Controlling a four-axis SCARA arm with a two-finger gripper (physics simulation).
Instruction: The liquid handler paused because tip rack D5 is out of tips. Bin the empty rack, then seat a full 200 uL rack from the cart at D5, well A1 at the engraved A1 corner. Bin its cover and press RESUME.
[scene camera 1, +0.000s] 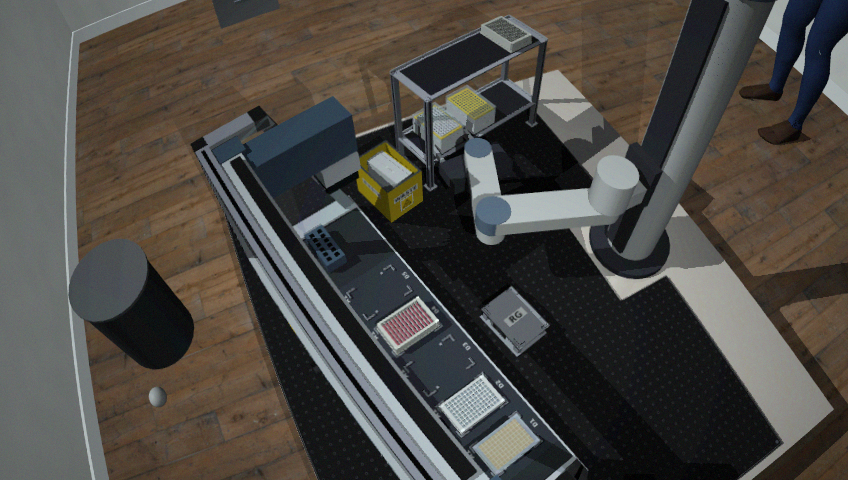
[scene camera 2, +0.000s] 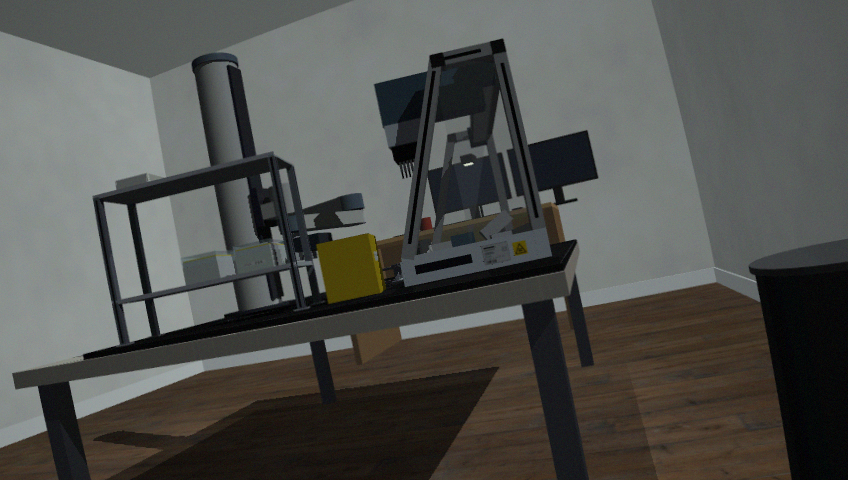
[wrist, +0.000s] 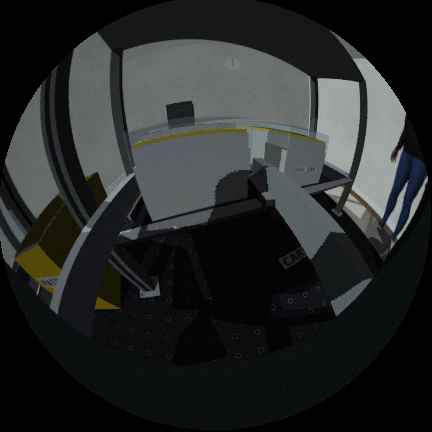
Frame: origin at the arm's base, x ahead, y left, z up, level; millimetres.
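Seen in the pictures: gripper, between the fingertips: (scene camera 1: 447, 137) (wrist: 194, 171); arm's base, origin of its link: (scene camera 1: 629, 242).
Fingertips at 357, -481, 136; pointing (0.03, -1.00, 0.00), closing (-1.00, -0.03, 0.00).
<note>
Offsets run from my fingertips to a thing's top centre, as dx, dy, dz. "spot": to the spot under its first point.
A covered tip rack @(+12, -40, +41) (scene camera 1: 441, 127) (scene camera 2: 255, 258) (wrist: 182, 175) with a white body and a yellow band is on the cart's lower shelf @(spot: -3, +33, -24) (wrist: 200, 216). My gripper (wrist: 194, 171) is shut on this rack, with one finger along each side; the rack's base is at shelf level. A second rack @(-112, -69, +37) (scene camera 1: 470, 107) (scene camera 2: 204, 268) (wrist: 306, 162), with yellow tips, stands beside it. Slot D5 @(spot: +364, +332, -65) (scene camera 1: 377, 288) shows bare deck between its corner brackets. The yellow waste bin @(+203, +30, +12) (scene camera 1: 371, 193) (scene camera 2: 351, 270) (wrist: 35, 261) holds a pale rack @(+191, +20, -7) (scene camera 1: 387, 167). The RESUME button cannot be made out.
The cart's post (scene camera 1: 427, 142) (scene camera 2: 111, 267) stands near the bin, and its top shelf @(spot: -52, -38, +227) (scene camera 1: 458, 65) is above the gripper. A grey rack @(-239, -98, +258) (scene camera 1: 505, 33) stands on top. A red-filled plate @(+340, +466, -34) (scene camera 1: 408, 324) is at D4. An RG box @(+89, +553, -68) (scene camera 1: 514, 320) lies beside the deck.
</note>
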